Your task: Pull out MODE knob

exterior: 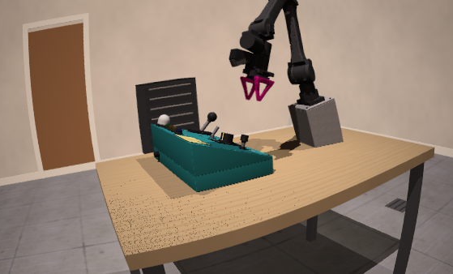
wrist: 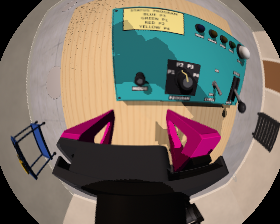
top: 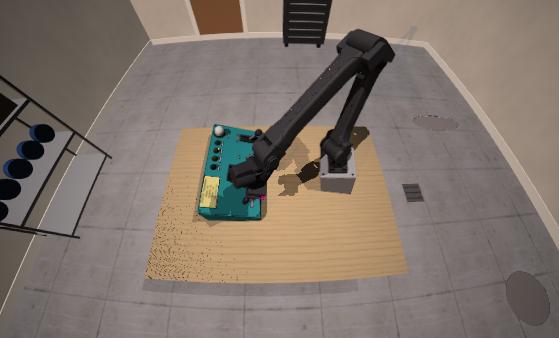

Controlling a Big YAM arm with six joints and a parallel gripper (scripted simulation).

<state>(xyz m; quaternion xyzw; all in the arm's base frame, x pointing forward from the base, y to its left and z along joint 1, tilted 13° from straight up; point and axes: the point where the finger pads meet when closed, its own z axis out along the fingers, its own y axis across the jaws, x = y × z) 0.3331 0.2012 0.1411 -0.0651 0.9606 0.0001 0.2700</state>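
Now: the small black knob 13 cm below my hand, 5 cm ahead of it and 1 cm to the left of it. Also, from my hand: black rotary selector 14 cm below, 11 cm to the right, 8 cm ahead; then teal console 17 cm to the right, 16 cm below, 10 cm ahead; then black ball lever 35 cm to the right, 13 cm below, 7 cm ahead.
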